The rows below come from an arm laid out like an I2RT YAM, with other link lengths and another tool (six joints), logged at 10 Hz.
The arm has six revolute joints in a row. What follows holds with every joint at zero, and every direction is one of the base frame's.
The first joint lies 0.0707 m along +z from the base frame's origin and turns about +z.
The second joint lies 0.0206 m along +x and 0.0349 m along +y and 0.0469 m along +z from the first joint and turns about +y.
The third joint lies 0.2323 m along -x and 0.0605 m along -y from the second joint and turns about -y.
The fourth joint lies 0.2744 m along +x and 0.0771 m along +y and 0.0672 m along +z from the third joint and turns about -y.
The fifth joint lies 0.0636 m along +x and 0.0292 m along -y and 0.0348 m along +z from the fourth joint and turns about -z.
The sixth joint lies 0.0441 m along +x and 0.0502 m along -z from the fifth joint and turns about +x.
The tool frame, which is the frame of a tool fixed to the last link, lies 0.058 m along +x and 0.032 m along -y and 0.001 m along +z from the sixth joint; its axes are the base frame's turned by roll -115.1, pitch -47.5 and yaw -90 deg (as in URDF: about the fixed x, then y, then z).
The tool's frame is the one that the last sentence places.
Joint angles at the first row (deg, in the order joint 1, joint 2, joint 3, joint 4, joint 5, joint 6):
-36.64, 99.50, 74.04, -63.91, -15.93, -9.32
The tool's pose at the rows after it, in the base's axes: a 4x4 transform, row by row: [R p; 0 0 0 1], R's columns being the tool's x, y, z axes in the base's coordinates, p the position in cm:
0.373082, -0.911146, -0.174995, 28.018; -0.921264, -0.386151, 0.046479, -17.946; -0.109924, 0.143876, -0.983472, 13.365; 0, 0, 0, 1
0.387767, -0.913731, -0.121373, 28.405; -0.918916, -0.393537, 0.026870, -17.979; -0.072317, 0.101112, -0.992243, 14.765; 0, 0, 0, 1
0.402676, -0.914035, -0.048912, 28.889; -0.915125, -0.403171, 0.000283, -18.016; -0.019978, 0.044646, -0.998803, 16.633; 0, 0, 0, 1
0.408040, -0.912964, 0.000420, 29.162; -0.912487, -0.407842, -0.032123, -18.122; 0.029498, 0.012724, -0.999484, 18.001; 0, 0, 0, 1
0.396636, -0.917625, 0.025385, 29.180; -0.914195, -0.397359, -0.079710, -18.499; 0.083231, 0.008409, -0.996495, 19.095; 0, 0, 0, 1
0.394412, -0.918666, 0.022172, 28.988; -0.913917, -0.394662, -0.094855, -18.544; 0.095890, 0.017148, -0.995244, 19.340; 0, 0, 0, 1
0.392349, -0.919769, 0.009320, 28.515; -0.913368, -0.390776, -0.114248, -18.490; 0.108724, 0.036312, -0.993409, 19.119; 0, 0, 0, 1
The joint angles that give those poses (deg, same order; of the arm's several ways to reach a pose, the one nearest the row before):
-36.63, 97.53, 74.89, -63.74, -17.53, -9.69
-36.63, 95.67, 75.63, -63.38, -18.61, -10.23
-36.65, 93.32, 76.65, -62.70, -20.02, -10.79
-36.61, 91.53, 77.24, -61.81, -20.29, -11.06
-36.65, 90.09, 77.66, -60.78, -18.87, -10.84
-36.65, 89.53, 77.54, -60.88, -18.06, -10.93
-36.64, 88.45, 76.02, -60.41, -16.73, -11.11

